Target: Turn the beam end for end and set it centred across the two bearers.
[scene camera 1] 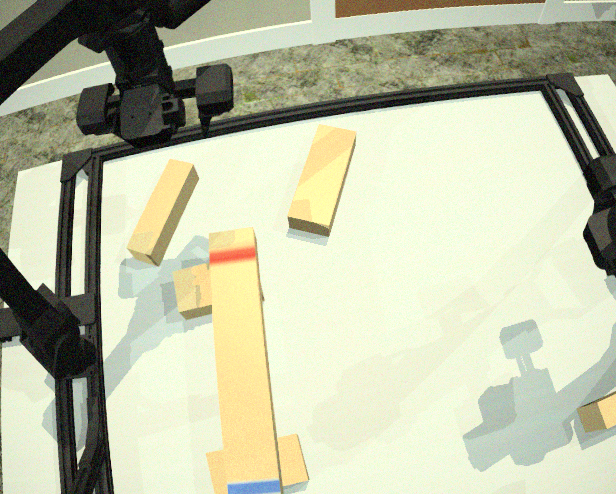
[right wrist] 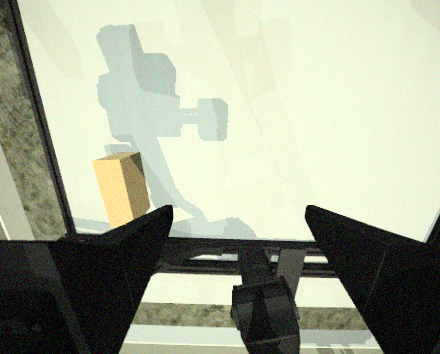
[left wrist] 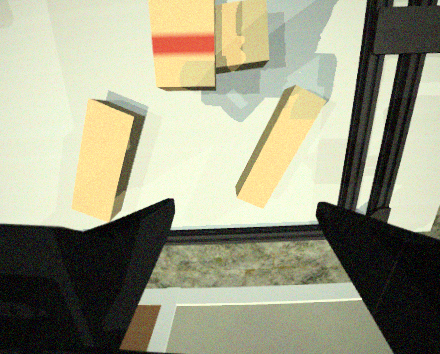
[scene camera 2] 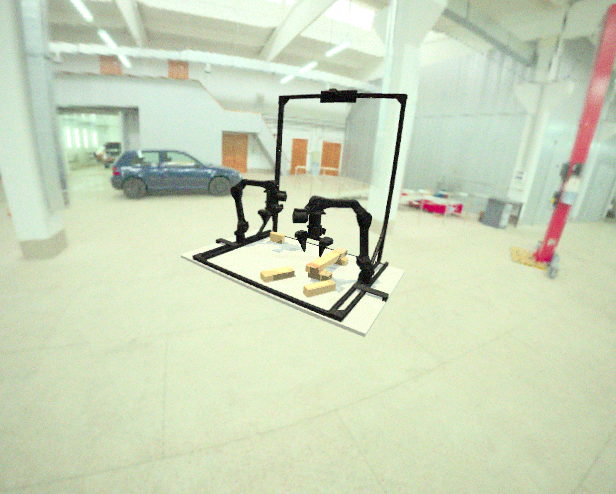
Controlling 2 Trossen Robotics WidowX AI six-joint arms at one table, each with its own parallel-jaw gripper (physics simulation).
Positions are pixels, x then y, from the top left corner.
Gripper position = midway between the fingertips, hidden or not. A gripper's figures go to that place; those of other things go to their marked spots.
My left gripper (scene camera 1: 171, 140): 66 cm from the lens. A long beam (scene camera 1: 250, 445) is 61 cm from the lens.
